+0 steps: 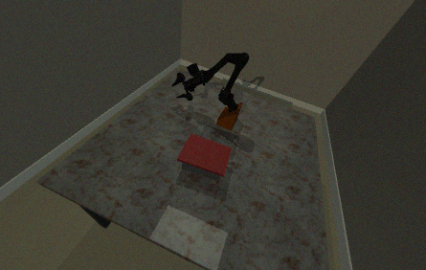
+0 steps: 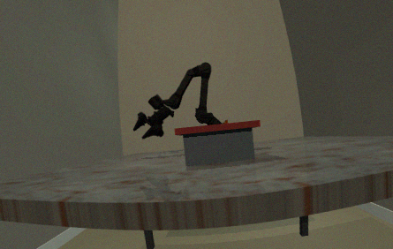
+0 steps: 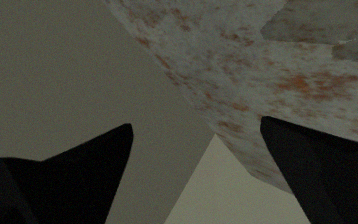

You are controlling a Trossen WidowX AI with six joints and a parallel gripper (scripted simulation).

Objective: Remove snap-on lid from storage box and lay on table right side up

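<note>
The red lid lies 390 mm ahead of my gripper tip, 350 mm to the left of it and 20 mm below it. Also, from my gripper tip: grey-blue storage box (390 mm ahead, 350 mm to the left, 70 mm below).
</note>
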